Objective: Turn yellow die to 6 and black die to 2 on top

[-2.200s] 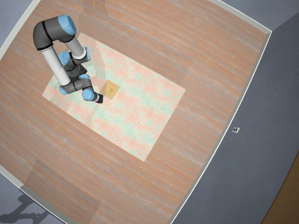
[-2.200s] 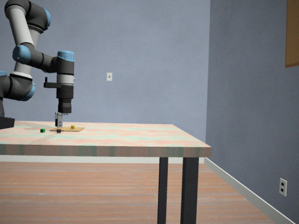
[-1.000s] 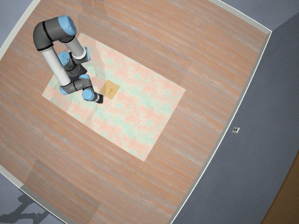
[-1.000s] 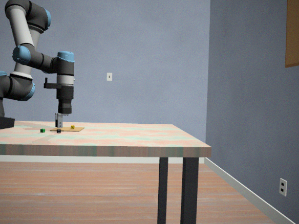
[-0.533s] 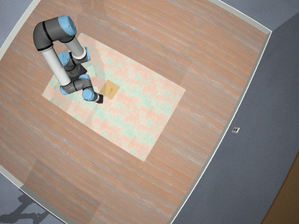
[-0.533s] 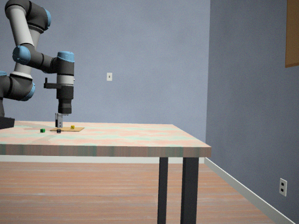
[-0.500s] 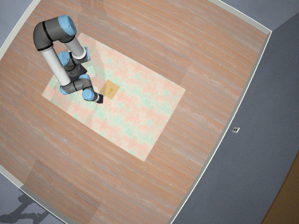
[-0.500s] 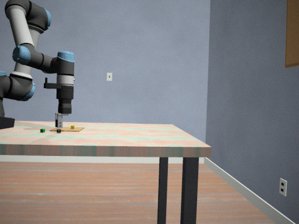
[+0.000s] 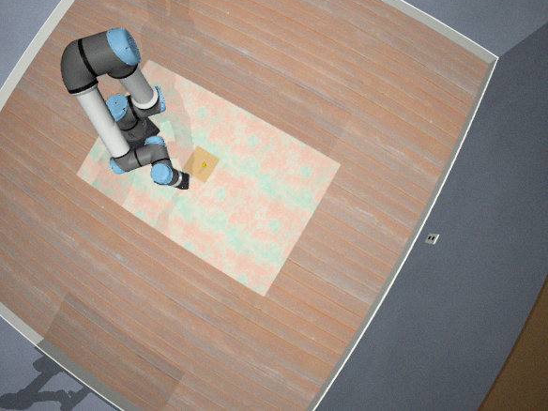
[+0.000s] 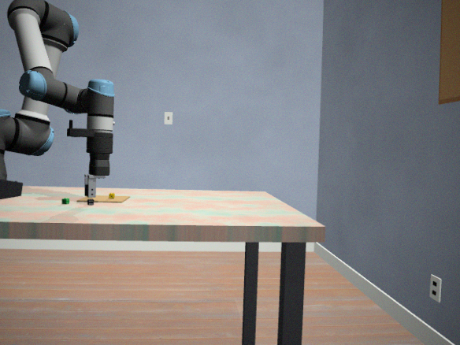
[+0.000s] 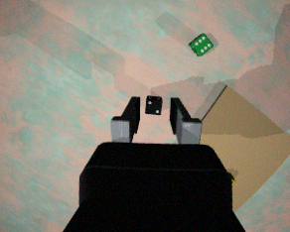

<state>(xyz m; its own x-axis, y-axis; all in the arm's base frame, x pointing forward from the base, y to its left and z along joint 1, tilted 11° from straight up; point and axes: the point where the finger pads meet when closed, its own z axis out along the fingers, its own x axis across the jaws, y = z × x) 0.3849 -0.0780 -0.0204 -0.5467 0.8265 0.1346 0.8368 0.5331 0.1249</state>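
Now: hand 3 cm above the black die. The rest, counted from my hand: yellow die: 13 cm to the left, 3 cm below, 3 cm ahead; then tan mat: 13 cm to the left, 4 cm below, 1 cm ahead; then green die: 7 cm behind, 3 cm below.
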